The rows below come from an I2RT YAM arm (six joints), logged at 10 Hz.
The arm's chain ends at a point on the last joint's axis. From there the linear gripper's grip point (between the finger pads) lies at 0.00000 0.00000 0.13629 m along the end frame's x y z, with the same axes.
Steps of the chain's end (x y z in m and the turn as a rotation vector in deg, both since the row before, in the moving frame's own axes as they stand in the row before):
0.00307 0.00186 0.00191 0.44 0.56 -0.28
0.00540 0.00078 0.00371 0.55 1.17 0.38
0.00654 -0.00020 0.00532 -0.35 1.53 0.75
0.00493 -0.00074 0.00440 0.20 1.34 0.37
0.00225 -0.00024 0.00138 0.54 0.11 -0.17
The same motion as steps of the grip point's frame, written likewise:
0.00440 0.00081 0.00190 0.44 0.56 -0.28
0.00819 -0.00052 0.00368 0.55 1.17 0.38
0.01017 0.00066 0.00527 -0.35 1.53 0.75
0.00812 -0.00121 0.00436 0.20 1.34 0.37
0.00251 -0.00152 0.00137 0.54 0.11 -0.17

